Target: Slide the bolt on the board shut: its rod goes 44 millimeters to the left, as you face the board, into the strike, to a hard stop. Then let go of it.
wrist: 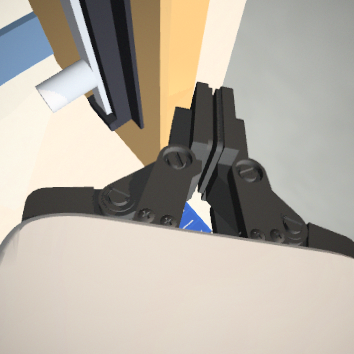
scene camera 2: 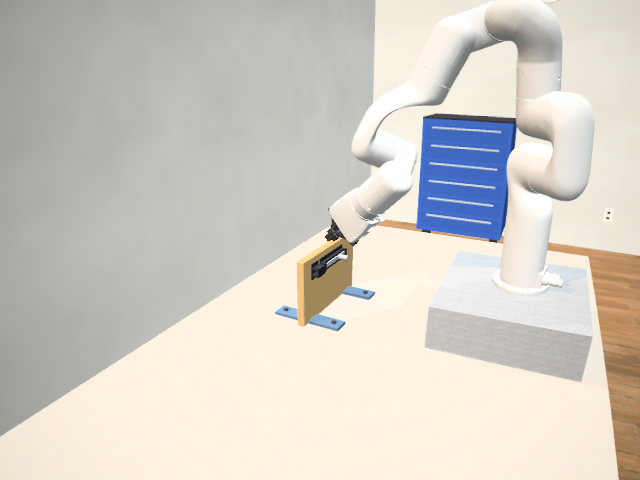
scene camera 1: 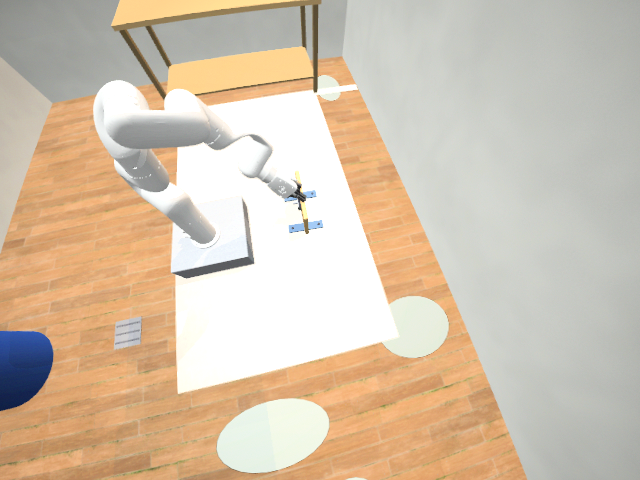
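Observation:
The upright wooden board carries a dark bolt track near its top. The bolt's light rod lies in the track. Its pale round knob sticks out near the track's right end in the second scene view. A black block, seemingly the strike, is at the left end. My gripper is shut and empty, by the board's top edge at its far end, apart from the knob. Whether its fingertips touch the board is unclear.
The board stands on blue feet bolted to the pale table. My arm's grey base block is on the knob's side. A grey wall rises beyond the board. A blue drawer cabinet stands behind.

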